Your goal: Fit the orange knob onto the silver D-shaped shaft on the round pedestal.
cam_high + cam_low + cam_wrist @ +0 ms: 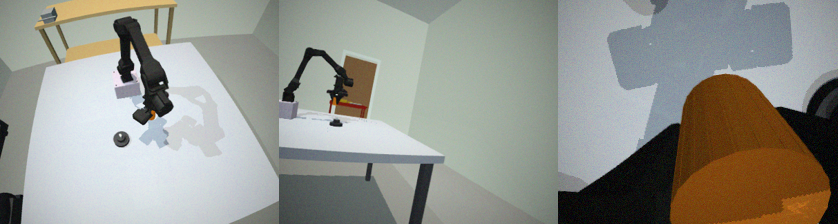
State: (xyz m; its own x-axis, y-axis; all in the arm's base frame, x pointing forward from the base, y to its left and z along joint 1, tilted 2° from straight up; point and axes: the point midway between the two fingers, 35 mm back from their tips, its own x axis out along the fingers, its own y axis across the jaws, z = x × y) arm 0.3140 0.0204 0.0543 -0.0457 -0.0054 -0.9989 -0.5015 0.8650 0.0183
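The round dark pedestal lies 170 mm to the right of my gripper tip and 110 mm below it. The rest, counted from my gripper tip: orange knob 30 mm above.
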